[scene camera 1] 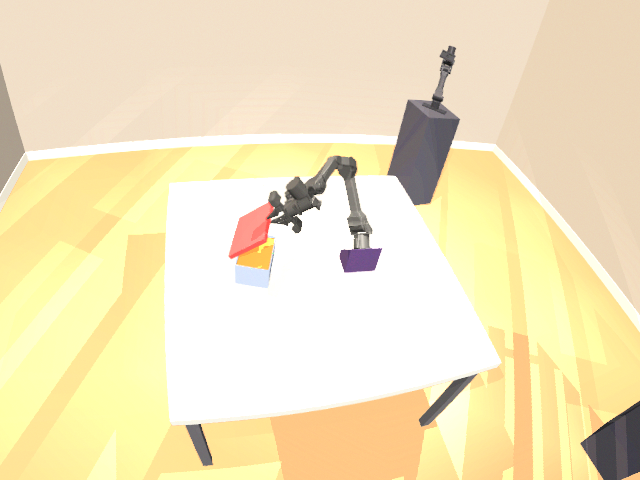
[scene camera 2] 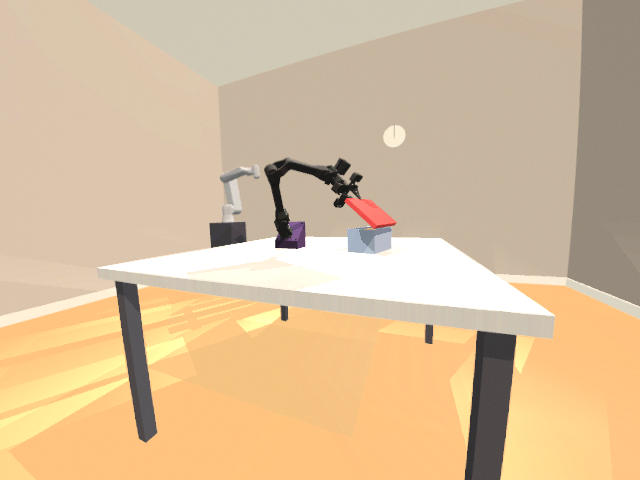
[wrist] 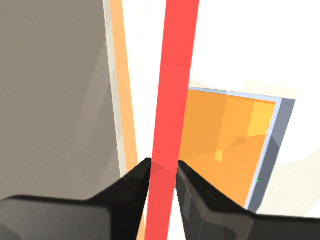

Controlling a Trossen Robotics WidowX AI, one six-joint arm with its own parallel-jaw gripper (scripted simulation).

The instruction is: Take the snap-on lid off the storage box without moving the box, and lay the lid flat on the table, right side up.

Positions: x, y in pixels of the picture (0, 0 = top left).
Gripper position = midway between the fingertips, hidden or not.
Labels:
My gripper (scene camera 1: 267, 220) carries a red lid (scene camera 1: 252, 228).

